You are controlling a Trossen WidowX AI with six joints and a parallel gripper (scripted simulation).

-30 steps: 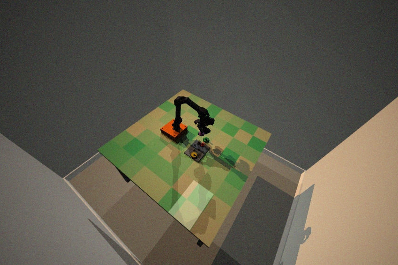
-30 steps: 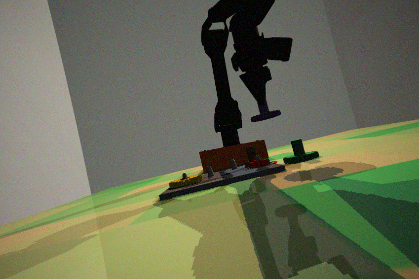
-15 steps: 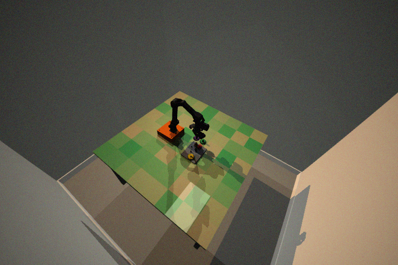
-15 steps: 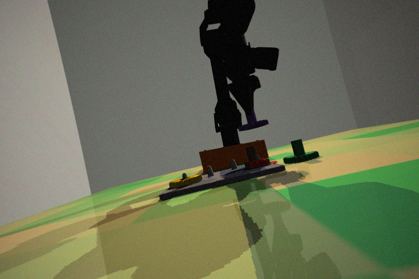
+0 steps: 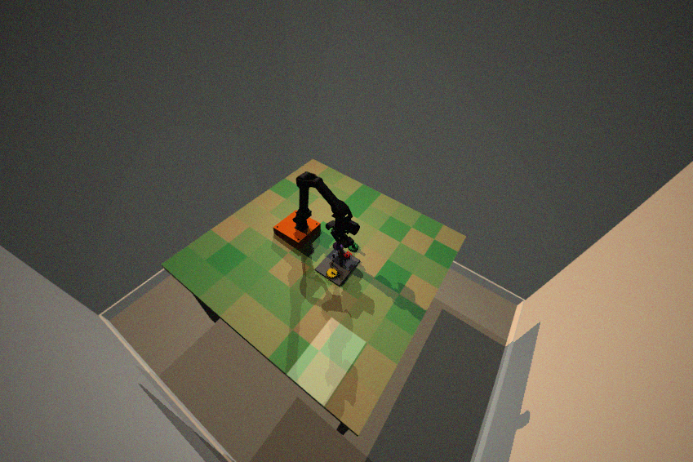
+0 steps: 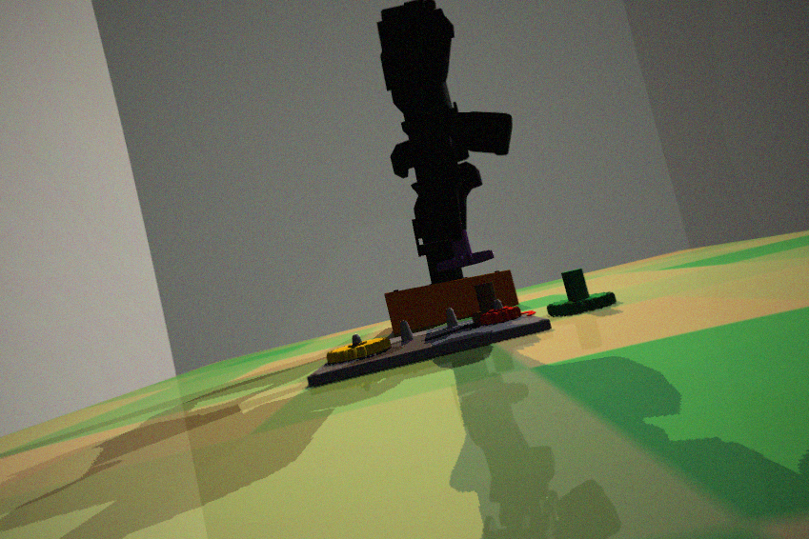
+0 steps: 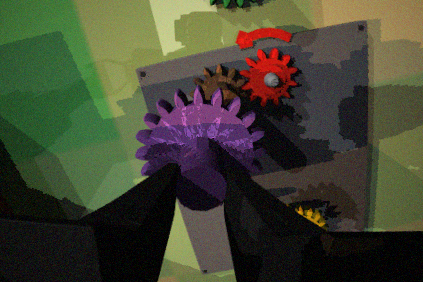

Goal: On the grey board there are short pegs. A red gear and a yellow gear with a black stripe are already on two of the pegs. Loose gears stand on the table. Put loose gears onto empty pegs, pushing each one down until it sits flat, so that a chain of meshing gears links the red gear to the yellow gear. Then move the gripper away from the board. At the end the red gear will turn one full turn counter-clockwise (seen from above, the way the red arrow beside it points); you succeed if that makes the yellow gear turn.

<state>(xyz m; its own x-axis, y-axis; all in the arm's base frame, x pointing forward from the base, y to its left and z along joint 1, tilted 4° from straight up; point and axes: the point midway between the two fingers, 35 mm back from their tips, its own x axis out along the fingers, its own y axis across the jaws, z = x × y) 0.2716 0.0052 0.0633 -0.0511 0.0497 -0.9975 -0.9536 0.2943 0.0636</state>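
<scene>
The brown gear is 8 cm below my gripper tip, 2 cm ahead of it and 1 cm to the left of it. Also, from my gripper tip: red gear: 9 cm below, 5 cm ahead, 1 cm to the left; then red arrow: 9 cm below, 6 cm ahead, 4 cm to the left; then purple gear: 1 cm below.
</scene>
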